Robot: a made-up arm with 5 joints.
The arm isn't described. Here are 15 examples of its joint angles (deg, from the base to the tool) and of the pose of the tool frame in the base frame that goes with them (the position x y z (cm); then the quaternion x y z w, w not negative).
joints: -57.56 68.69 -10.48 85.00 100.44
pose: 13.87 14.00 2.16 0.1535 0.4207 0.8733 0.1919
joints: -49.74 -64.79 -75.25 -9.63 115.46
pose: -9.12 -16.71 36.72 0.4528 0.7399 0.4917 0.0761
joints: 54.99 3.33 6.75 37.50 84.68
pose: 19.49 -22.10 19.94 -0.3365 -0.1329 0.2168 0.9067
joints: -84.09 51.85 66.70 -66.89 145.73
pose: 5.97 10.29 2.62 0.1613 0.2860 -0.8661 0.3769
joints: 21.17 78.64 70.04 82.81 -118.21
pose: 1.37 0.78 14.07 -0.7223 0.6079 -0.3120 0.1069
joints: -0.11 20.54 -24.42 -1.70 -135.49
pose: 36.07 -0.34 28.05 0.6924 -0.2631 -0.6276 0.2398
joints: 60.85 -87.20 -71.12 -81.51 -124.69
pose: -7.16 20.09 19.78 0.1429 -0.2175 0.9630 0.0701
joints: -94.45 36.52 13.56 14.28 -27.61
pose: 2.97 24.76 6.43 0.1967 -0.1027 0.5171 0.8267
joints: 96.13 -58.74 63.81 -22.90 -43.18
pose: 2.09 -18.74 26.01 -0.3426 -0.7319 -0.5571 0.1913
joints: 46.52 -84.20 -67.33 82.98 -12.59
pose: -7.11 11.67 34.14 -0.2637 -0.9465 -0.0957 0.1596
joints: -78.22 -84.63 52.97 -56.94 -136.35
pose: 6.45 7.40 36.32 0.9473 0.3203 -0.0062 0.0105
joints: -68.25 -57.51 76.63 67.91 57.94
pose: 9.42 11.26 13.59 0.0030 -0.0257 0.8802 0.4739
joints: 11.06 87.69 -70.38 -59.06 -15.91
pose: 37.25 -6.81 16.23 0.0608 -0.9106 -0.1050 0.3950
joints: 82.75 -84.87 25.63 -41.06 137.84
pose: 4.21 -0.89 41.08 0.9423 -0.3226 0.0396 0.0806
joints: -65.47 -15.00 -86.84 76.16 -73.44
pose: 7.46 5.53 45.30 0.7997 -0.2777 -0.0499 0.5299
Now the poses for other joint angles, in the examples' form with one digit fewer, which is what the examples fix.
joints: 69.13 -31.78 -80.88 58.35 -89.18
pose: 3.6 1.2 46.5 0.188 -0.933 -0.302 0.050
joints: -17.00 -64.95 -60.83 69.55 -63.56
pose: -4.2 -3.1 41.6 0.636 -0.715 -0.121 0.264
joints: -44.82 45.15 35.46 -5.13 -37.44
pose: 17.0 11.9 1.1 0.085 -0.093 0.040 0.991
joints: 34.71 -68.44 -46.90 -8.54 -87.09
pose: -7.9 8.1 42.6 -0.443 0.848 -0.258 0.135
